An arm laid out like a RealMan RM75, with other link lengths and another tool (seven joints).
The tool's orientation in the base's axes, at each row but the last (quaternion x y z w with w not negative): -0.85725, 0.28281, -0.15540, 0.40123; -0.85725, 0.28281, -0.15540, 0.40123; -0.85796, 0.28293, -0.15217, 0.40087; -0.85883, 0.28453, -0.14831, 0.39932; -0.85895, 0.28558, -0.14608, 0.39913
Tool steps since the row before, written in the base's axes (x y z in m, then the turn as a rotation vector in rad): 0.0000, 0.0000, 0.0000, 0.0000, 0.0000, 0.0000; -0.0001, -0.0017, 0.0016, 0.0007, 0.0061, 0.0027; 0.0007, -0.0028, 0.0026, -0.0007, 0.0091, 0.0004; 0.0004, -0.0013, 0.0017, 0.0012, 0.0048, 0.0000; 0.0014, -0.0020, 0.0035, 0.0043, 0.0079, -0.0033
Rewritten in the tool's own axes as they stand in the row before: 0.0000, 0.0000, 0.0000, 0.0000, 0.0000, 0.0000; 0.0010, -0.0003, -0.0021, -0.0031, -0.0055, 0.0023; 0.0023, -0.0008, -0.0030, -0.0061, -0.0048, 0.0049; 0.0012, -0.0008, -0.0017, -0.0020, -0.0029, 0.0035; 0.0024, -0.0022, -0.0028, -0.0015, -0.0032, 0.0089
